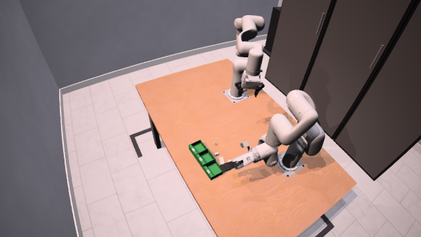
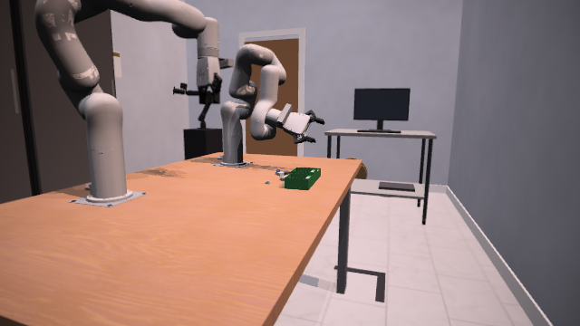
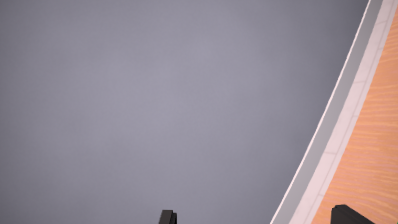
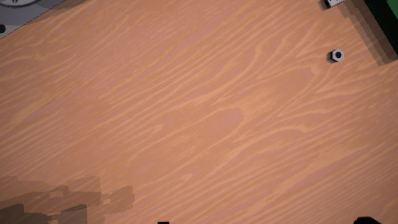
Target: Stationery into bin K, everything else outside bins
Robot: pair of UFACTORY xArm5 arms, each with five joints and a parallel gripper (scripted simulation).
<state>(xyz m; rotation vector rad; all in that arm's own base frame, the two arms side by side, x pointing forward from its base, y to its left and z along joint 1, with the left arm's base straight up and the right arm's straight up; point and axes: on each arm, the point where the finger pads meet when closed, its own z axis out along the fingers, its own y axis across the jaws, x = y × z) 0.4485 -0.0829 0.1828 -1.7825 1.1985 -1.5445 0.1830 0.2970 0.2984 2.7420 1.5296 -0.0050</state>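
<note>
The silver sharpener lies 7 cm behind my left hand, 19 cm to the right of it and 17 cm below it. Also, from my left hand: cream block (8 cm behind, 14 cm to the right, 18 cm below); then black-and-white eraser (11 cm behind, 10 cm to the right, 18 cm below); then three joined green bins (1 cm ahead, 18 cm to the right, 16 cm below).
</note>
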